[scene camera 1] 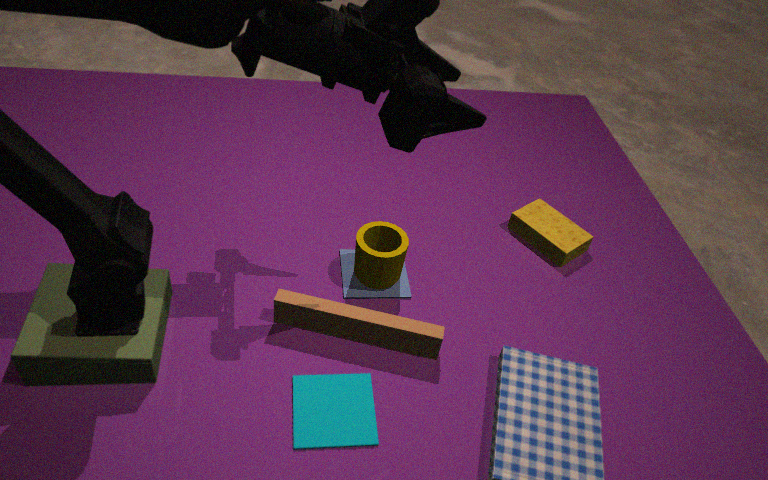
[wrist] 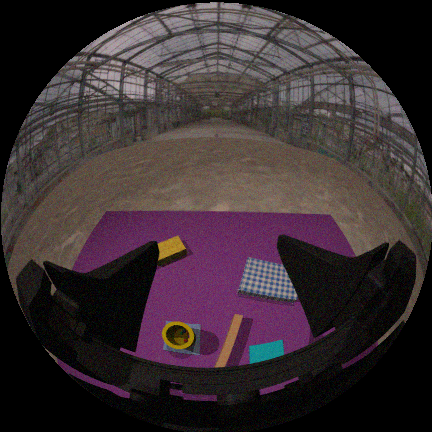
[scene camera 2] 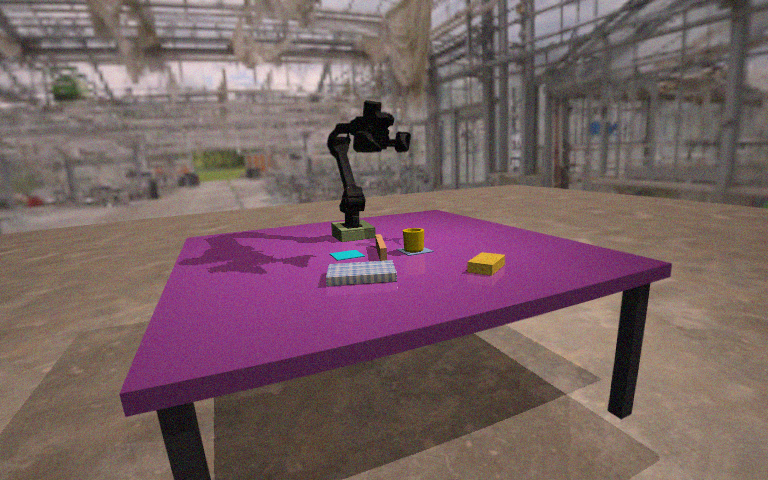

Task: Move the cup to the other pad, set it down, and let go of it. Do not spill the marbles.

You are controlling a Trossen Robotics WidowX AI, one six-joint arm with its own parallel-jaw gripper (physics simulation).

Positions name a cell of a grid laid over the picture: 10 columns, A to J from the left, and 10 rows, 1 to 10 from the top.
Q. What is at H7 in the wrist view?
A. The gripper.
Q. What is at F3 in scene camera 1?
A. The gripper.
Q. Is the gripper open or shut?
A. Open.
